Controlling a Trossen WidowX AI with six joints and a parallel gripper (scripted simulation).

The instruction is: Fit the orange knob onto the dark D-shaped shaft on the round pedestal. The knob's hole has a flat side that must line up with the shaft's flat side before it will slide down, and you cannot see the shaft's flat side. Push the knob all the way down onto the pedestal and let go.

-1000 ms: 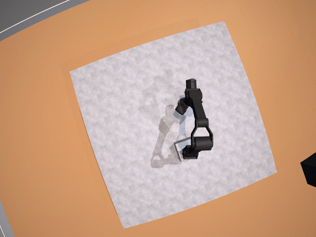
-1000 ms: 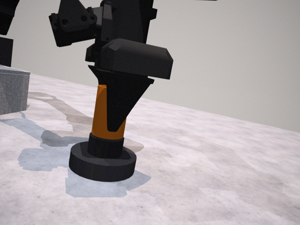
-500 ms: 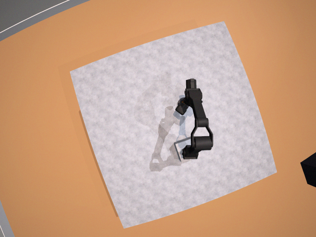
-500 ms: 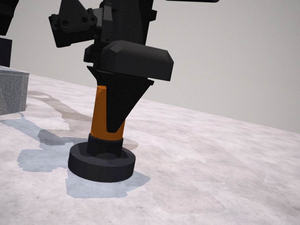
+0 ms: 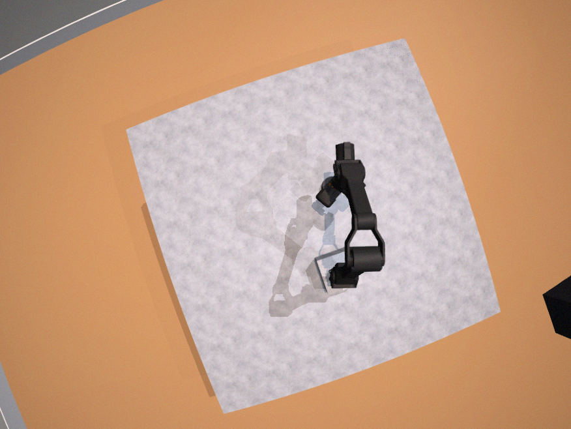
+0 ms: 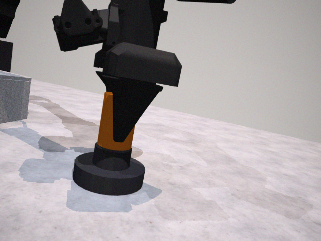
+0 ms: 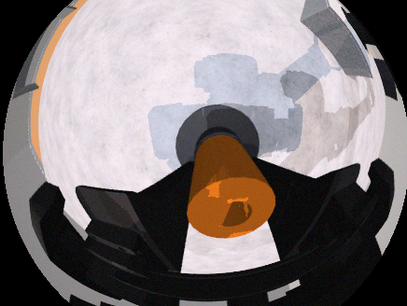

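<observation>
My gripper tip is 20 mm below the orange knob. Round my gripper tip: round pedestal: 20 mm below.
</observation>
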